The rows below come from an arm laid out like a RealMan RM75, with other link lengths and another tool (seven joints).
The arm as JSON. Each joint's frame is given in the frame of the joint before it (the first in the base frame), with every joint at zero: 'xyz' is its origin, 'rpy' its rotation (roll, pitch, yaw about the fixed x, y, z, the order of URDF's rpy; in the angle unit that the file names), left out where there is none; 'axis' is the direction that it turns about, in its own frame. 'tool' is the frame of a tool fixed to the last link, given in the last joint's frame.
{
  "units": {
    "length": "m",
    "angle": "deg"
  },
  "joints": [
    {
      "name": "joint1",
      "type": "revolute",
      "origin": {
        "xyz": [
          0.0,
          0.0,
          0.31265
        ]
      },
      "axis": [
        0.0,
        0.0,
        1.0
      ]
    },
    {
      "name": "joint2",
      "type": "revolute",
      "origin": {
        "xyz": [
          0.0,
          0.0,
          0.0
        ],
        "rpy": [
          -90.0,
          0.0,
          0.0
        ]
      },
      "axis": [
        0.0,
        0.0,
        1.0
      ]
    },
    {
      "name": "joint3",
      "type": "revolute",
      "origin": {
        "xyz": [
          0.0,
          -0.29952,
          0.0
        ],
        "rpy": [
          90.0,
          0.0,
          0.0
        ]
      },
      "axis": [
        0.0,
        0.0,
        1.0
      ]
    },
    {
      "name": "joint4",
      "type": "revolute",
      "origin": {
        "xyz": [
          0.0,
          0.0,
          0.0
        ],
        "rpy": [
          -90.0,
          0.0,
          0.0
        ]
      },
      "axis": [
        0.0,
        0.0,
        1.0
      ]
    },
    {
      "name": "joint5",
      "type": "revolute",
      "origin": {
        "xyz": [
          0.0,
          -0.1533,
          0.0
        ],
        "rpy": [
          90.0,
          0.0,
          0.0
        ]
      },
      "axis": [
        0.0,
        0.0,
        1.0
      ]
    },
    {
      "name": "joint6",
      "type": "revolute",
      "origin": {
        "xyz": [
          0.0,
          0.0,
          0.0
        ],
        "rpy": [
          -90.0,
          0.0,
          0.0
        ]
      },
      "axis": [
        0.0,
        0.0,
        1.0
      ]
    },
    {
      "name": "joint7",
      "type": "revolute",
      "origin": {
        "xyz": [
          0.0,
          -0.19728,
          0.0
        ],
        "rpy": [
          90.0,
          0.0,
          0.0
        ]
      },
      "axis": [
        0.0,
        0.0,
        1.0
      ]
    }
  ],
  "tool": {
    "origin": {
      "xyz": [
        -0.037,
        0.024,
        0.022
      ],
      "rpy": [
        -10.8,
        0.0,
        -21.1
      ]
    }
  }
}
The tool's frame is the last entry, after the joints.
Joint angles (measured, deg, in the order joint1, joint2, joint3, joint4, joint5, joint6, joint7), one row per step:
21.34 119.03 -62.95 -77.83 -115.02 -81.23 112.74
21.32 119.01 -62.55 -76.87 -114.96 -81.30 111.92
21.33 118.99 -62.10 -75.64 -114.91 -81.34 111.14
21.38 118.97 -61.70 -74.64 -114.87 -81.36 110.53
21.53 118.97 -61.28 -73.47 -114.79 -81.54 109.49
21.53 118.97 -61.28 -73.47 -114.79 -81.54 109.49
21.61 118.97 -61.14 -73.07 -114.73 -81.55 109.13
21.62 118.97 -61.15 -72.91 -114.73 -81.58 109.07
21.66 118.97 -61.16 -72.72 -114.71 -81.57 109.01
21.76 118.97 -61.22 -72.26 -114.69 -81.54 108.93
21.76 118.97 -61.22 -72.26 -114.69 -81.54 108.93
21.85 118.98 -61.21 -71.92 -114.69 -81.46 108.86
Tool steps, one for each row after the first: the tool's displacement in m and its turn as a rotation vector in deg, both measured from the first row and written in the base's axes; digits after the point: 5 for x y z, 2 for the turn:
0.00290 -0.00029 -0.00065 -0.15 0.07 -0.20
0.00634 -0.00044 -0.00162 -0.39 0.25 -0.65
0.00892 -0.00032 -0.00226 -0.54 0.42 -1.01
0.01101 -0.00090 -0.00358 -0.87 0.53 -0.98
0.01101 -0.00090 -0.00358 -0.87 0.53 -0.98
0.01144 -0.00084 -0.00393 -0.93 0.60 -0.93
0.01174 -0.00110 -0.00436 -1.05 0.62 -0.98
0.01188 -0.00114 -0.00475 -1.15 0.66 -1.02
0.01226 -0.00127 -0.00586 -1.42 0.76 -1.18
0.01226 -0.00127 -0.00586 -1.42 0.76 -1.18
0.01256 -0.00100 -0.00649 -1.52 0.84 -1.31

